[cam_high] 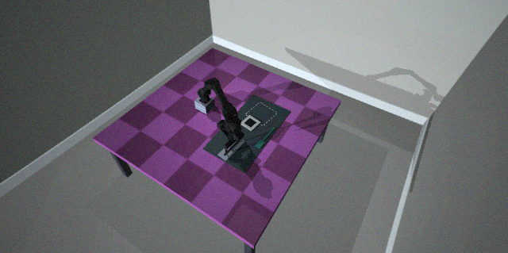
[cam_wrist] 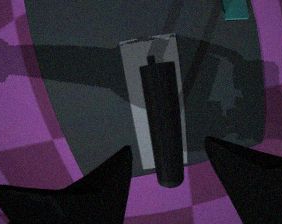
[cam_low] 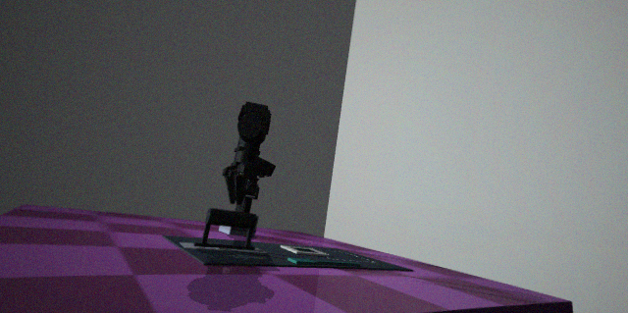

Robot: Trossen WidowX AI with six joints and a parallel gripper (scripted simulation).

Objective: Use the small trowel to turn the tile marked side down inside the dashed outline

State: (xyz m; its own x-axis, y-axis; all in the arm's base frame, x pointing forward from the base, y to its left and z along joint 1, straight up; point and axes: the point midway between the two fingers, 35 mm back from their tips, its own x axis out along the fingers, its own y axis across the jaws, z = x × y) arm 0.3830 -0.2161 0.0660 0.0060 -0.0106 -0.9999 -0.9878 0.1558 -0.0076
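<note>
Right now the trowel is 2 cm to the left of my gripper tip and 7 cm below it. From my gripper tip the other things lie so: tool-shaped bar (15 cm ahead, 18 cm to the left, 10 cm below); then dark mat (2 cm ahead, 21 cm to the left, 13 cm below); then tile (1 cm behind, 26 cm to the left, 10 cm below).
</note>
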